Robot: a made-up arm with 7 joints.
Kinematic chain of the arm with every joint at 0, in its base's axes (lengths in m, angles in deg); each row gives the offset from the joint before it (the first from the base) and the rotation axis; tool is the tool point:
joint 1: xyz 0 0 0.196 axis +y
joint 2: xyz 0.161 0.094 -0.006 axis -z
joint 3: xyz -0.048 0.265 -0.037 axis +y
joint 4: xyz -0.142 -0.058 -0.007 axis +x
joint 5: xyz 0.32 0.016 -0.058 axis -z
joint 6: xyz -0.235 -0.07 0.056 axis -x
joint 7: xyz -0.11 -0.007 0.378 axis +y
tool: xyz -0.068 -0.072 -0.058
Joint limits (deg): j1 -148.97..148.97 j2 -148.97..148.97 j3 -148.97..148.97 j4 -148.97..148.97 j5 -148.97..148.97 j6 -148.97..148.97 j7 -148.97..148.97
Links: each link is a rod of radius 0.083 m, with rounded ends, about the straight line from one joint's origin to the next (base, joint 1, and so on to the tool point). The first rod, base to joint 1, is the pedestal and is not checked.
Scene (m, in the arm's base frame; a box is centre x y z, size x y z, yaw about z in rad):
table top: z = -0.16
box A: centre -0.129 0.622 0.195 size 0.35 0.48 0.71 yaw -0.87
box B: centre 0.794 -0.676 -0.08 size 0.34 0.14 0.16 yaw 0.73
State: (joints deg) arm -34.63 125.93 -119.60 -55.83 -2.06 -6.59 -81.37
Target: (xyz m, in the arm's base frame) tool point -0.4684 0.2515 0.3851
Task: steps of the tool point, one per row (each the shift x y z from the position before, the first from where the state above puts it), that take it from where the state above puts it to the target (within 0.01 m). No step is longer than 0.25 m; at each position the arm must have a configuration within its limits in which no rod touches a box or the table.
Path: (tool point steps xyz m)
1: -0.0439 0.0968 0.1353
2: -0.1076 0.0603 0.1478
3: -0.1668 0.0167 0.1191
4: -0.2034 -0.0238 0.0548
5: -0.2047 -0.0528 -0.0292
6: -0.1669 -0.0657 -0.1121
7: -0.0753 0.0129 -0.0220
8: -0.0679 0.0266 -0.0447
9: -0.0533 0.0380 -0.0680
10: -0.0301 0.0452 -0.0887

